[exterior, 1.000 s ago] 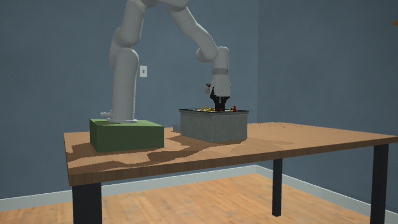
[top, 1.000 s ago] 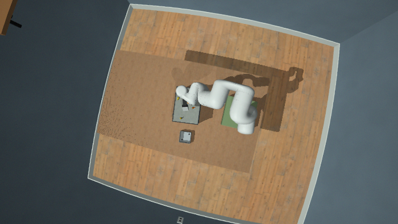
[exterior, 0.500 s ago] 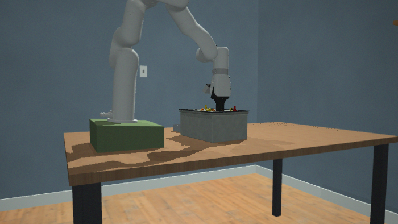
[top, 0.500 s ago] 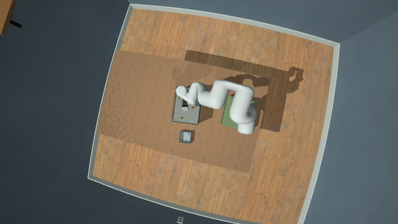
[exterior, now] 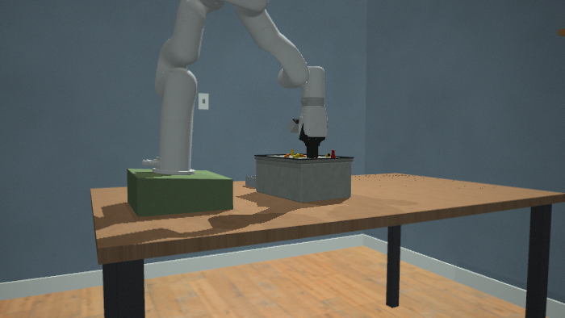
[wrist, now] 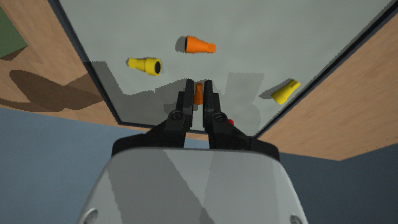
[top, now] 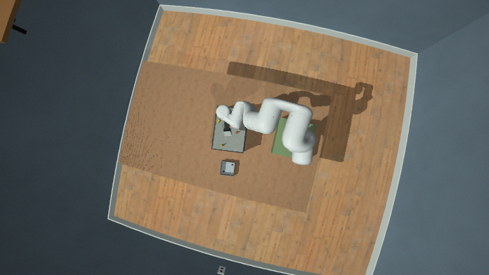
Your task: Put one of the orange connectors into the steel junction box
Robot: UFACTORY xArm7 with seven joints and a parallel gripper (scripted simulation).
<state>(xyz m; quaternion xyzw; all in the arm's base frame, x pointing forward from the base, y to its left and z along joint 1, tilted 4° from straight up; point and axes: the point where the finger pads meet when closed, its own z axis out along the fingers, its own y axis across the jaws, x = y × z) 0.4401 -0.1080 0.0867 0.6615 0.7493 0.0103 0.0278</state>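
The steel junction box lies 10 mm ahead of my hand, 350 mm to the left of it and 150 mm below it. The rest, counted from my hand: yellow connector (40 mm ahead, 180 mm to the left, 10 mm below); grey tool case (10 mm ahead, 70 mm to the left, 60 mm below).
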